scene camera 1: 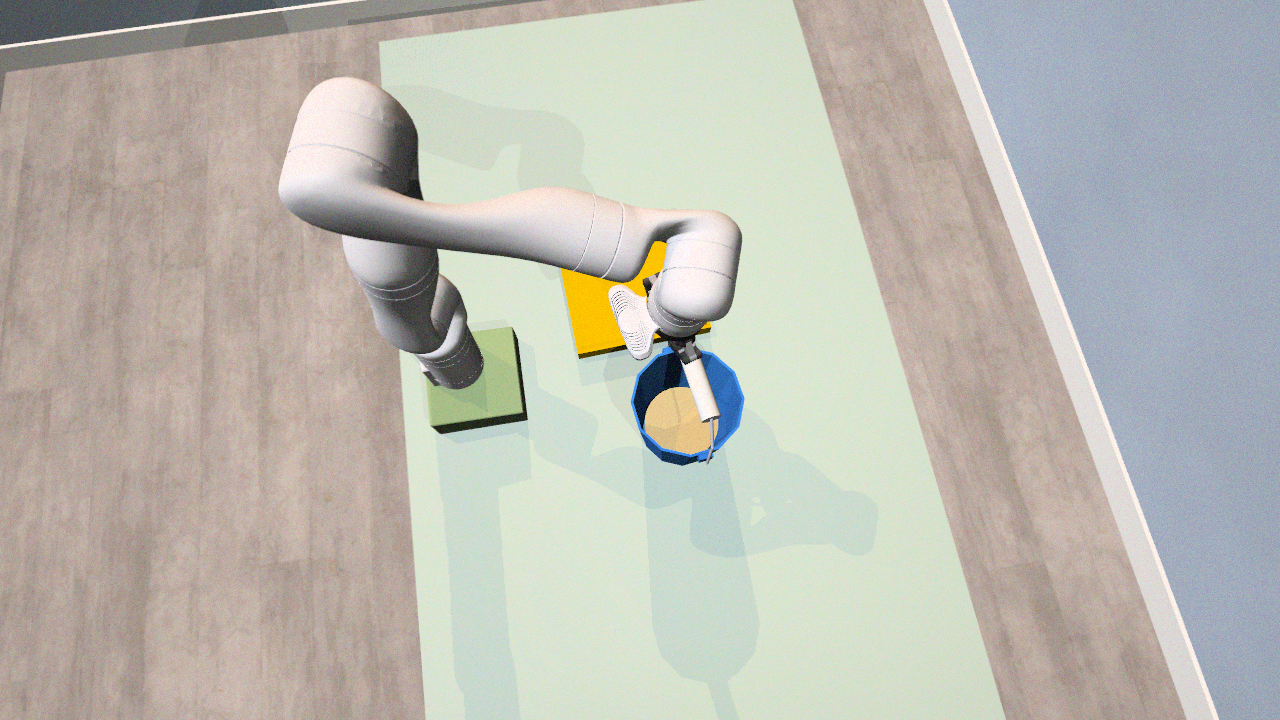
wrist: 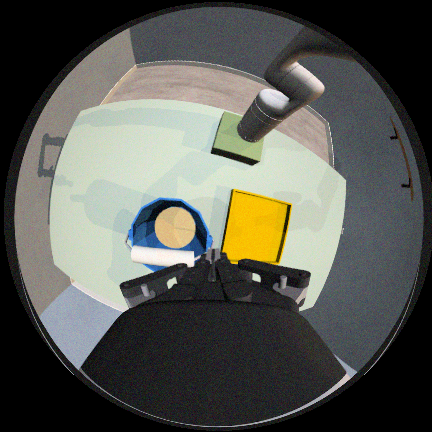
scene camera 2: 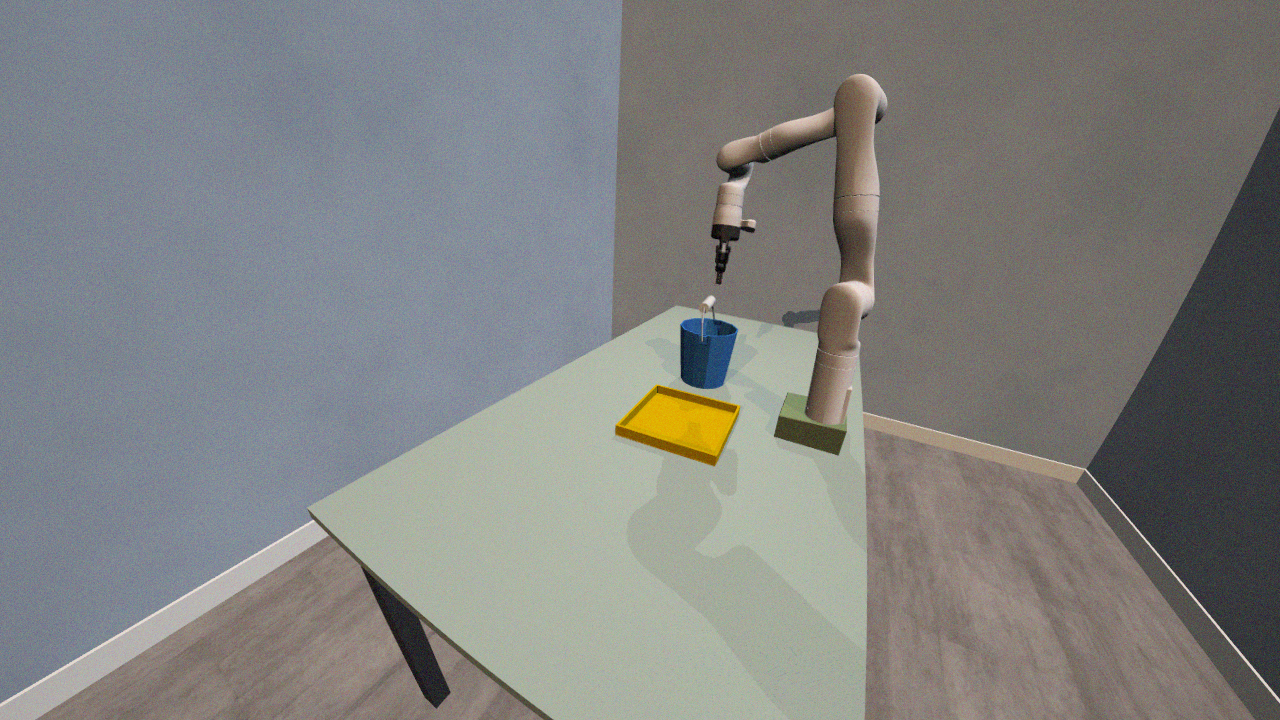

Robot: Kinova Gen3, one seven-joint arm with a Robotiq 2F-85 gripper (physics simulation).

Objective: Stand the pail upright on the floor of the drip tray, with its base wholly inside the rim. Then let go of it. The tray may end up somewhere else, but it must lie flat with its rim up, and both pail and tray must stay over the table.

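Frame: origin at the arm's base, x ahead, y left, z up, level; millimetres.
Seen in the pictures: gripper, between the fingertips: (wrist: 213,256) (scene camera 2: 717,286); arm's base, origin of its link: (scene camera 1: 457,363) (wrist: 249,130) (scene camera 2: 823,415).
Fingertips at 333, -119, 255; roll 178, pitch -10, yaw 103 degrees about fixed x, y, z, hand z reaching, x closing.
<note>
Offsets run from my fingertips to a thing's middle, as dx, dy, dz. Level surfaces: height alone.
The blue pail (scene camera 1: 731,398) (scene camera 2: 704,360) (wrist: 202,231) stands upright on the table, beside the tray and apart from it. A tan disc shows at its bottom. Its handle, with a white grip @(+37, -70, -73) (scene camera 1: 701,390) (scene camera 2: 708,303) (wrist: 162,256), stands raised over the opening. The yellow drip tray @(+5, +218, -307) (scene camera 1: 597,313) (scene camera 2: 665,445) (wrist: 257,227) lies flat with its rim up; the arm hides part of it in scene camera 1. My gripper (scene camera 2: 718,281) (wrist: 213,256) is shut and empty, above the pail's handle and a little off the grip's end on the tray side.
The arm's base stands on a green block (scene camera 1: 499,362) (scene camera 2: 810,435) (wrist: 231,145) near one long edge of the pale green table @(dz -320) (scene camera 1: 805,626) (scene camera 2: 537,537) (wrist: 110,145). The arm reaches over the tray from the block.
</note>
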